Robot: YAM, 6 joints.
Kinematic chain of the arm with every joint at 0, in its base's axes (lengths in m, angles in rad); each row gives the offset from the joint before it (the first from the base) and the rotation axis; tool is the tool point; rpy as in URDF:
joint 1: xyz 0 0 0.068 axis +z
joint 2: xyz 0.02 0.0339 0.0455 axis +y
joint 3: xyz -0.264 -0.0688 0 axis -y
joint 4: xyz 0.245 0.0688 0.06 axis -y
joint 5: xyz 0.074 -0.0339 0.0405 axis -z
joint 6: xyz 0.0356 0 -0.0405 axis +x
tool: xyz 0 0 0 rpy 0 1.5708 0
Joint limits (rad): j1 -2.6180..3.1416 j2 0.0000..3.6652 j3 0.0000..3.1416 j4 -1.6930..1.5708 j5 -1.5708..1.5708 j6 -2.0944..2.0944
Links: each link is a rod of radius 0.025 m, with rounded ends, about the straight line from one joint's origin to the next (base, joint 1, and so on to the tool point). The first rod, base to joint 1, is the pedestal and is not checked.
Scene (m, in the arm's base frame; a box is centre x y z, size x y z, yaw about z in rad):
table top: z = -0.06
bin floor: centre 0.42 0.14 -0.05 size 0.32 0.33 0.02 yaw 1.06
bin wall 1: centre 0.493 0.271 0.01 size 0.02 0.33 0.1 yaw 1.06
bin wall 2: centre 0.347 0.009 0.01 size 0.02 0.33 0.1 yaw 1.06
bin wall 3: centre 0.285 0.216 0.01 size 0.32 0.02 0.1 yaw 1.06
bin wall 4: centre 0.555 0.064 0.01 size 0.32 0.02 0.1 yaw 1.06
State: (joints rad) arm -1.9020 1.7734 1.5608 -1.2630 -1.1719 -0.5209
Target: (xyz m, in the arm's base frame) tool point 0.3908 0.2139 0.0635
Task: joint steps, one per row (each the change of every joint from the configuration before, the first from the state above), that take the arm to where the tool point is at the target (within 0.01 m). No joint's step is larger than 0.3 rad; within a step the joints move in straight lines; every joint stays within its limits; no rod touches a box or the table.
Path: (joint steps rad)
1: 0.2911 0.0920 0.0269 0.0376 -0.0021 0.0000
2: 0.2910 0.0920 0.0269 0.0376 -0.0021 0.0000
3: 0.2911 0.0919 0.0268 0.0377 -0.0021 0.0000
4: 0.2911 0.0920 0.0269 0.0376 -0.0020 0.0000
5: 0.2911 0.0920 0.0269 0.0376 -0.0021 0.0000
6: 0.2910 0.0920 0.0269 0.0376 -0.0021 0.0000
7: 0.2911 0.0920 0.0269 0.0377 -0.0021 0.0000
8: 0.2911 0.0920 0.0269 0.0376 -0.0021 0.0000

